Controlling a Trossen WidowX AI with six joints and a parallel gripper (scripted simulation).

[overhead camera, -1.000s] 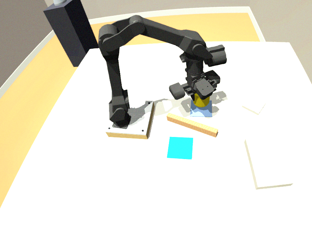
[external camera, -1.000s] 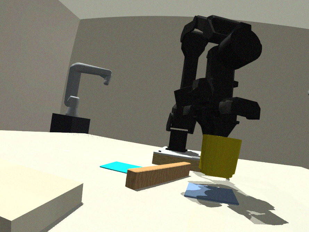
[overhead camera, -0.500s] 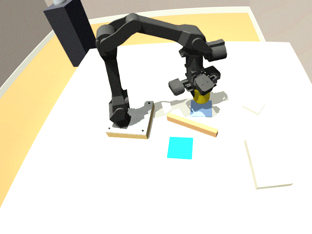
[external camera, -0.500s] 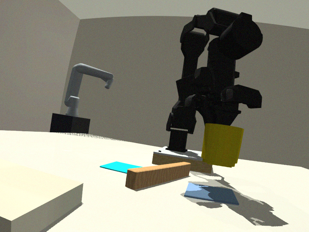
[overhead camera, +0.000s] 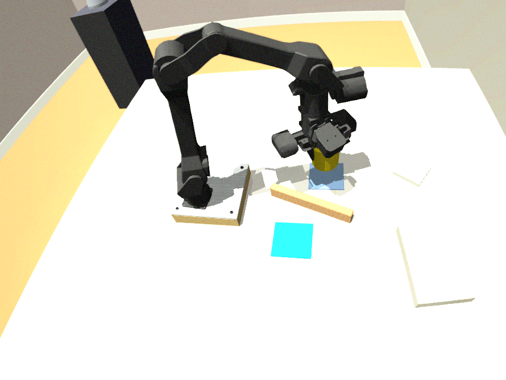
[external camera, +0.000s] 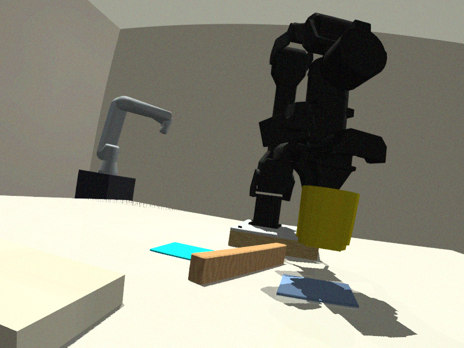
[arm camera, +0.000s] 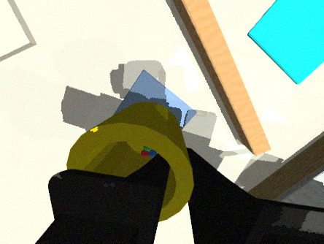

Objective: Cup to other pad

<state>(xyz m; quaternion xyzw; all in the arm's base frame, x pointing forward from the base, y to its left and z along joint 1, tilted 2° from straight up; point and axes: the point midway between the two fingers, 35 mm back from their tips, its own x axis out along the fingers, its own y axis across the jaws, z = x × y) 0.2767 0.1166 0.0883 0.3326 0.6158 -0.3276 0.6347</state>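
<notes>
My gripper tip is 3 cm past the teal pad, 18 cm to the left of it and 9 cm above it. The rest, counted from my gripper tip: light blue pad 3 cm ahead, 2 cm to the left, 9 cm below; then yellow cup 2 cm ahead, 2 cm to the left; then wooden bar 8 cm to the right, 8 cm below.
</notes>
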